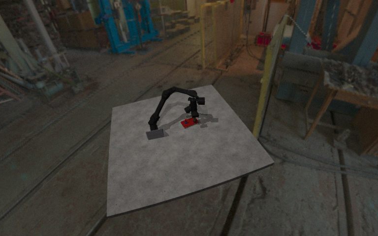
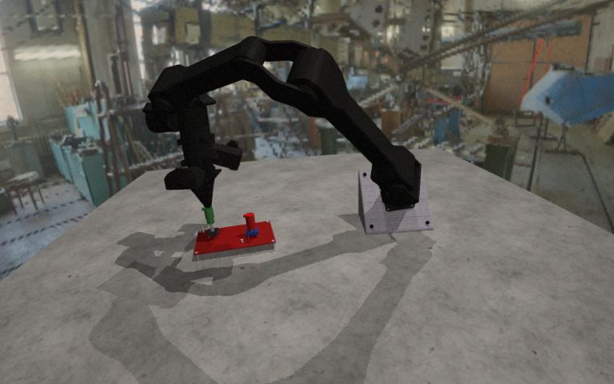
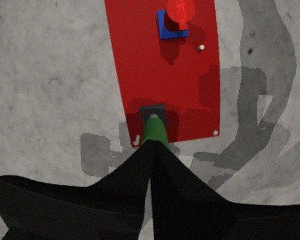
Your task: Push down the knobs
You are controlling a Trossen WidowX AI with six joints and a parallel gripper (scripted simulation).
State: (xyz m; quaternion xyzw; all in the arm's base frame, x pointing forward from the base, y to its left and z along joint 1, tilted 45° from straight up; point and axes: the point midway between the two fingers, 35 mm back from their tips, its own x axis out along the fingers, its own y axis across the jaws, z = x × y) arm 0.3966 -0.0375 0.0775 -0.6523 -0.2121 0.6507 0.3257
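Now: gripper tip 3 cm above the potentiometer with green knob. From my gripper tip the other things lie so: potentiometer with red knob 8 cm behind, 1 cm to the left, 4 cm below.
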